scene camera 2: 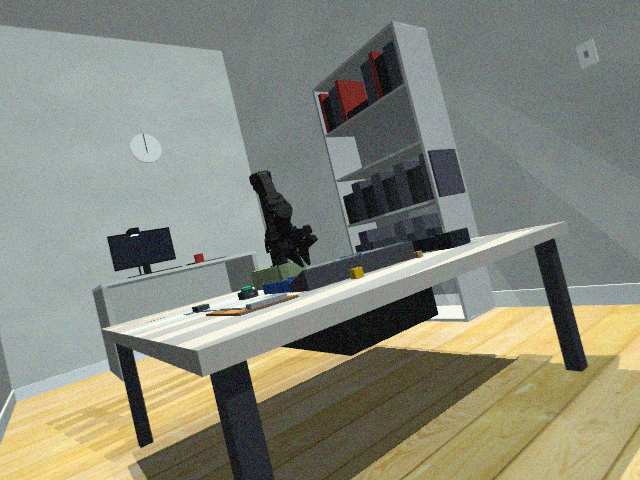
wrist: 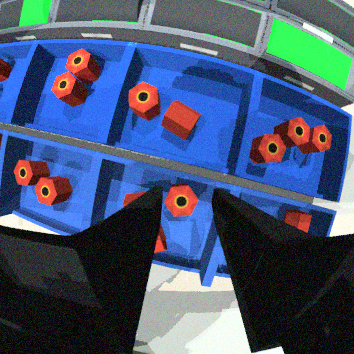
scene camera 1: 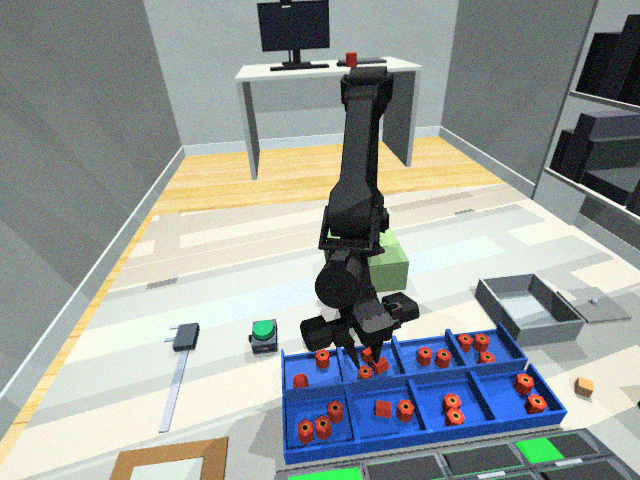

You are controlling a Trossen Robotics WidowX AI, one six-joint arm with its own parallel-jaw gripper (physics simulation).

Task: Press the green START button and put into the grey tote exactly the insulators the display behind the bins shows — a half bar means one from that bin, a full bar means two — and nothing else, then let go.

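Frame: origin at the arm's base, x up, y back, z right, level; centimetres.
Seen in the pictures: gripper, fingertip midpoint: [scene camera 2: 306,265] [wrist: 187,194] [scene camera 1: 367,365]; arm's base at its link origin: [scene camera 2: 280,264].
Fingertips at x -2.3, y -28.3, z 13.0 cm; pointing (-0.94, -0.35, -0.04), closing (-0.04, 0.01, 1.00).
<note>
Pixels of each thing's middle, then the offset from my fingertips to it. "*": a spot on its surface instead.
- upright red insulator at the middle of its body: [wrist: 180,198] [scene camera 1: 365,375] dx -4.3, dy +1.0, dz -0.3 cm
- grey tote at the middle of its body: [scene camera 1: 524,307] [scene camera 2: 363,258] dx -3.4, dy +3.8, dz -37.8 cm
- green START button at the middle of its body: [scene camera 1: 264,333] [scene camera 2: 247,292] dx -4.0, dy +16.6, dz +14.9 cm
- display at a spot on its surface: [wrist: 205,22] [scene camera 1: 400,458] * dx -2.2, dy -13.8, dz +1.3 cm
- grey lid at the middle of its body: [scene camera 1: 592,304] dx -5.7, dy +1.1, dz -54.4 cm
- small orange block at the middle of its body: [scene camera 1: 583,387] dx -5.1, dy -13.2, dz -34.1 cm
- caliper at the middle of its body: [scene camera 1: 171,367] [scene camera 2: 203,309] dx -5.1, dy +15.5, dz +33.1 cm
- wood-framed board at a spot on its surface: [scene camera 1: 214,457] * dx -5.5, dy -3.3, dz +26.3 cm
- yellow cube at the middle of its body: [scene camera 2: 356,273] dx -4.7, dy -27.3, dz +8.0 cm
My gripper [scene camera 1: 366,367] [scene camera 2: 305,262] [wrist: 187,194] is partly open, pointing down into the robot-side bin second from the left in scene camera 1. An upright red insulator [scene camera 1: 364,372] [wrist: 181,201] stands between the fingertips, not gripped. Two more red insulators share that bin, partly hidden by a finger in the wrist view. Blue bins [scene camera 1: 423,439] [wrist: 210,162] hold the others. The grey tote [scene camera 1: 550,332] shows no insulator inside. The green START button [scene camera 1: 263,329] [scene camera 2: 247,289] is left of the bins. The display [scene camera 1: 405,469] [wrist: 205,22], partly cut off, shows full and half green bars.
A grey lid [scene camera 1: 612,311] lies beyond the tote, and a small orange block [scene camera 1: 584,386] lies right of the bins. A caliper [scene camera 1: 186,336] and wood-framed board [scene camera 1: 214,457] lie left. A green block [scene camera 1: 390,273] is behind the gripper. A yellow cube [scene camera 2: 356,272] is near the table edge.
</note>
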